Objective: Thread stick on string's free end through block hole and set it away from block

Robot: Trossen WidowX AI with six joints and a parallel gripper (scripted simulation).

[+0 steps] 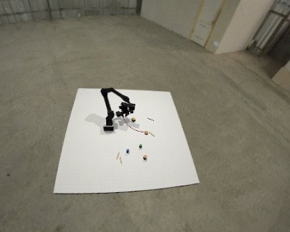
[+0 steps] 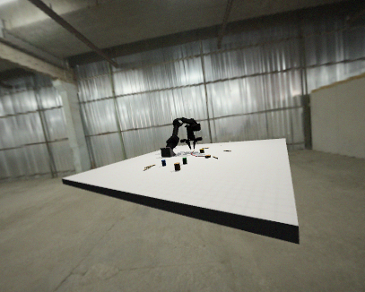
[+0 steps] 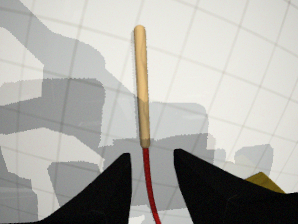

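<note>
My gripper tip is 20 mm to the right of the thin wooden stick, 20 mm above it and 10 mm past it. The rest, counted from my gripper tip: yellowish block: 100 mm ahead, 30 mm to the right, 10 mm below; then green piece: 370 mm to the right, 140 mm ahead, 10 mm below; then round wooden button: 220 mm ahead, 210 mm to the right, 20 mm below.
</note>
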